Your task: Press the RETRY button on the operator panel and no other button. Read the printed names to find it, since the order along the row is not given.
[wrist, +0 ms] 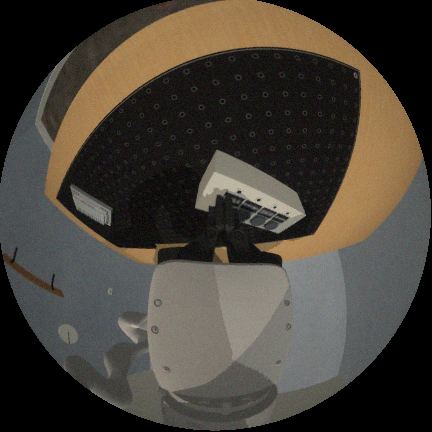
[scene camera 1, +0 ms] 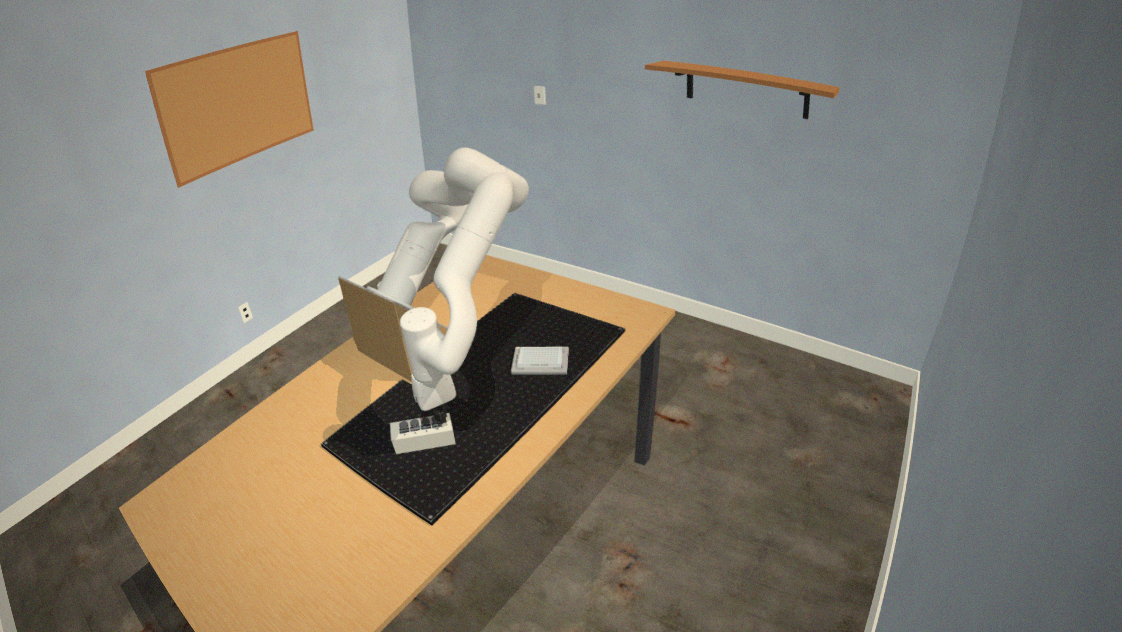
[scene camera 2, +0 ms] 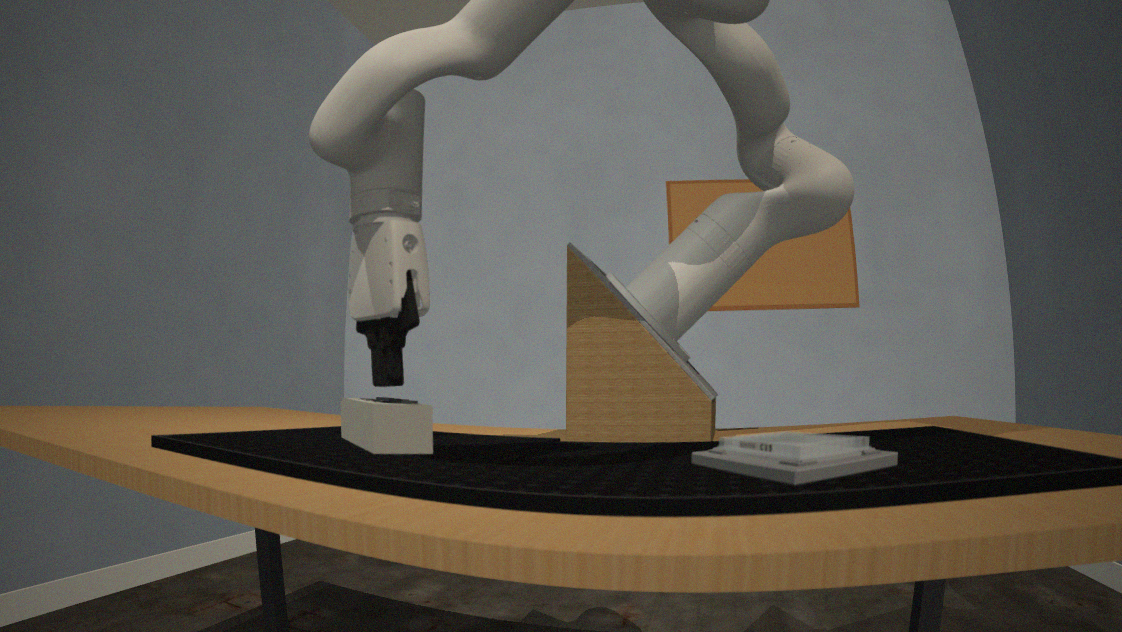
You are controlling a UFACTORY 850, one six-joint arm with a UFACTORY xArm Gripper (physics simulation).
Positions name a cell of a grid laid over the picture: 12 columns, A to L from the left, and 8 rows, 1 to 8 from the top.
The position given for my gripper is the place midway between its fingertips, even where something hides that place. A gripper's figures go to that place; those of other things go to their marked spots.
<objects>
My gripper (scene camera 1: E6): 1.48 m from the lens. A flat white device (scene camera 1: F5): 1.71 m from the lens. An operator panel (scene camera 1: E6): 1.48 m from the lens. The marked spots on the operator panel and the flat white device are 0.42 m apart.
</objects>
